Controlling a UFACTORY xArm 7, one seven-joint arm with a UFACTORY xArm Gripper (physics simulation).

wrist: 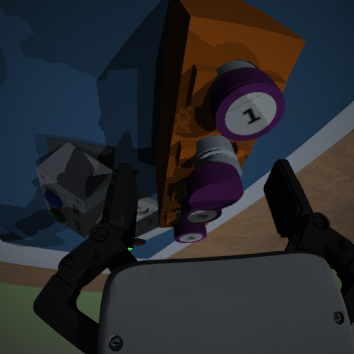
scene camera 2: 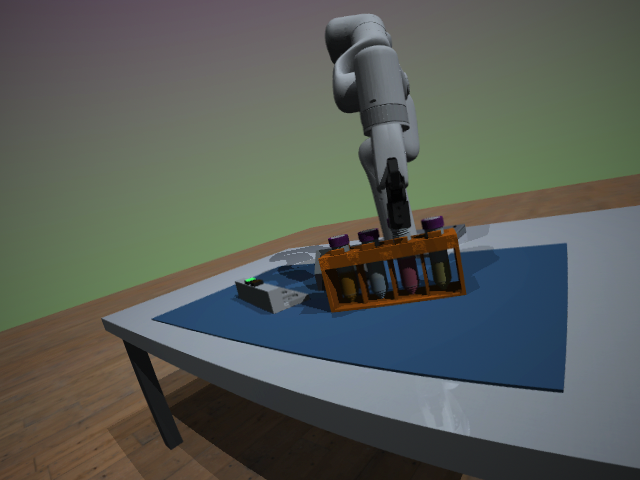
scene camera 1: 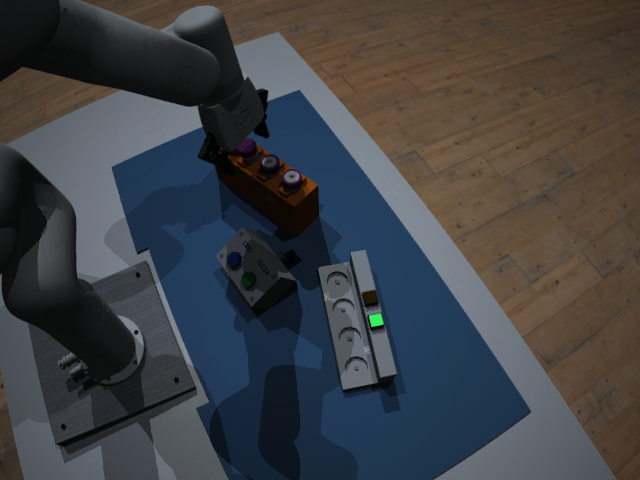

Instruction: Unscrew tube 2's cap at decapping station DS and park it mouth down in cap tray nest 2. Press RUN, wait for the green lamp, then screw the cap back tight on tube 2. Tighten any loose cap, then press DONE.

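Places are measured from the arm's base along level axes (x ahead, y left, z up), in millimetres.
Pixels of known places: gripper, fingertip midpoint: (wrist: 203, 175) (scene camera 2: 399, 227) (scene camera 1: 245, 153); arm's base at its link origin: (scene camera 1: 112, 350).
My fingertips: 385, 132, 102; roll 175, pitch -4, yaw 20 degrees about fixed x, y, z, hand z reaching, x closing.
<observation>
Ahead of a thing's pixels: the offset from my fingertips to its middle, as dx, dy, dz.
My gripper (scene camera 1: 246, 150) (wrist: 203, 175) is open, its fingers wide apart on either side of tube 2's purple cap @[+5, +1, +10] (scene camera 1: 247, 146) (wrist: 215, 185), with visible gaps in the wrist view. The cap sits on tube 2's neck, with a grey threaded stretch showing below it; in scene camera 2 a finger hides it. Tube 2 @[+9, +3, -54] (scene camera 2: 409, 276), with pink liquid, stands in the orange rack @[+14, -22, -64] (scene camera 1: 258, 193) (scene camera 2: 398, 253) (wrist: 220, 37). The cap tray @[-15, -329, -89] (scene camera 1: 334, 325) (scene camera 2: 258, 297) shows round nests without caps. The green lamp @[+1, -360, -63] (scene camera 1: 375, 320) (scene camera 2: 250, 279) (wrist: 130, 248) is lit.
Tube 1's cap @[-3, +54, -2] (scene camera 2: 432, 223) (wrist: 250, 112) is beside tube 2. Two other purple-rimmed caps @[+20, -47, -2] (scene camera 1: 269, 163) @[+31, -98, -2] (scene camera 1: 291, 178) stand on the other side. A grey box with a blue button @[-118, -143, -52] (scene camera 1: 234, 259) (wrist: 54, 199) and a green button @[-119, -188, -52] (scene camera 1: 248, 280) (wrist: 57, 215) stands between rack and arm base.
</observation>
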